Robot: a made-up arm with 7 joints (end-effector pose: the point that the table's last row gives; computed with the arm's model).
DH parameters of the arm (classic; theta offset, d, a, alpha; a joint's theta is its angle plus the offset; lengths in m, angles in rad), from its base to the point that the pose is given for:
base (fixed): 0 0.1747 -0.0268 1.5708
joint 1: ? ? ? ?
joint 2: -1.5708 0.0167 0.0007 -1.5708
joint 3: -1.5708 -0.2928 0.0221 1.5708
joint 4: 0 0.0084 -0.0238 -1.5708
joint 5: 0 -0.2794 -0.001 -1.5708
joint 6: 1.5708 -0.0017 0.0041 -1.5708
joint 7: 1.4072 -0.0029 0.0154 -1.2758
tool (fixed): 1.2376 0.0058 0 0
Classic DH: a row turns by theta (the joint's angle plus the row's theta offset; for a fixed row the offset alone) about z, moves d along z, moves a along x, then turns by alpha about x.
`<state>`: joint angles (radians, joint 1 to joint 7).
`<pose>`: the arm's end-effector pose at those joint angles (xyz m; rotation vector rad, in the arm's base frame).
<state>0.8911 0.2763 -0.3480 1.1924 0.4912 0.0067 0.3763</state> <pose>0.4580 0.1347 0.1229 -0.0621 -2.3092 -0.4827</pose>
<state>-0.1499 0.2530 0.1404 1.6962 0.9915 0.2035 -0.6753</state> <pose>0.2628 0.2231 -0.1096 0.4977 -1.1471 0.7682</pose>
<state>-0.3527 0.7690 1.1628 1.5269 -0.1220 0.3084 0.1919</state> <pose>0.1087 0.5512 0.0843 1.6795 -1.0735 -0.1828</pose>
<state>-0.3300 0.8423 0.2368 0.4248 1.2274 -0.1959 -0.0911</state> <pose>0.0038 0.5555 -0.1941 1.2433 -0.7545 0.7088</pose>
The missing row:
joint 1: 1.5708 -0.1313 0.015 1.5708
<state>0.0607 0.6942 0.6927 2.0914 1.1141 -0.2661 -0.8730</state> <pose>0.2124 0.3623 0.1949 0.7557 -2.2471 1.4953</pose>
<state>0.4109 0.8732 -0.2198 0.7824 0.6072 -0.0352 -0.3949</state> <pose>0.3209 0.4750 -0.0688 1.3120 -1.2621 0.1102</pose>
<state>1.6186 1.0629 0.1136 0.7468 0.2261 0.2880 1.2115</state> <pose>0.1836 0.5756 0.3920 0.5260 -2.3721 -0.4617</pose>
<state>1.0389 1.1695 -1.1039 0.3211 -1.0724 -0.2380 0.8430</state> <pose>0.2257 0.6181 0.0729 0.5206 0.4801 -1.7539</pose>
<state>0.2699 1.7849 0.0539 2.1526 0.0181 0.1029 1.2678</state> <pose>0.2240 0.2914 0.2985 0.5794 -0.5954 -2.4284</pose>
